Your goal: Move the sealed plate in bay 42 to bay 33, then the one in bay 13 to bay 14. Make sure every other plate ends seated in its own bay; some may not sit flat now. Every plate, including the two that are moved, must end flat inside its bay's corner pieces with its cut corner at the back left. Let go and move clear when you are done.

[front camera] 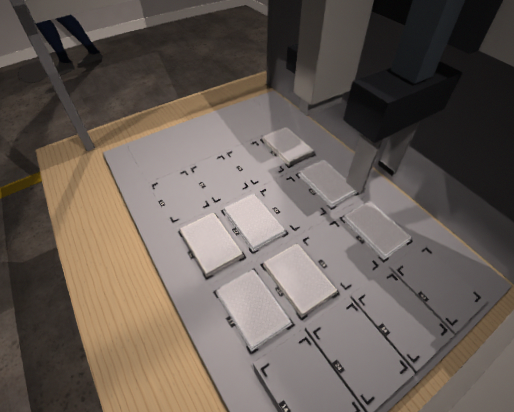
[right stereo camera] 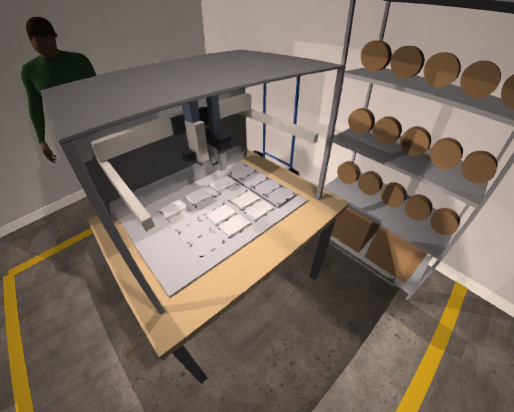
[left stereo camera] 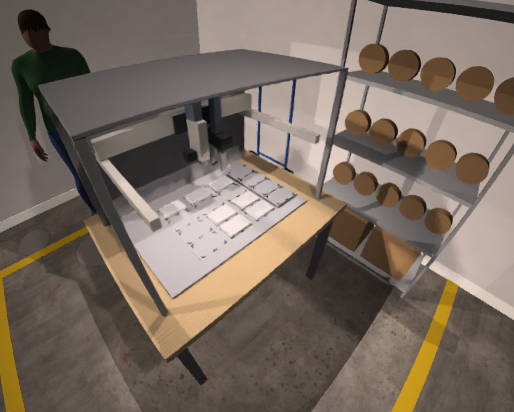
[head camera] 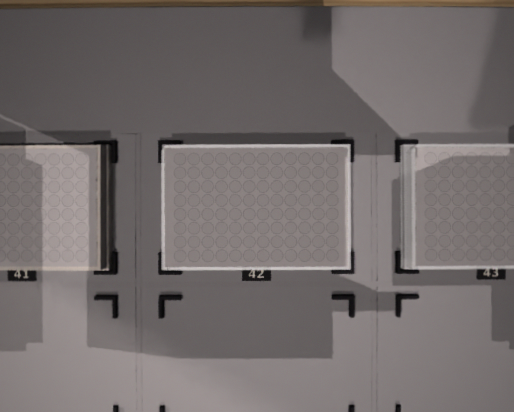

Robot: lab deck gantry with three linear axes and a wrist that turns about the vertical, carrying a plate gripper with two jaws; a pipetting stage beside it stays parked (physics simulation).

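The sealed plate in bay 42 lies within its corner pieces, centred in the head view. The sealed plate in bay 13 lies in the front row. Bay 33 and bay 14 hold no plate. My gripper is open and empty, raised above the back row around bay 42, jaws pointing down. Its jaws do not show in the head view. I cannot make out the cut corners.
Other plates are in bay 41, bay 43, bay 12, bay 22 and bay 23. Small tilts are hard to judge. The parked pipetting stage stands left of the gripper.
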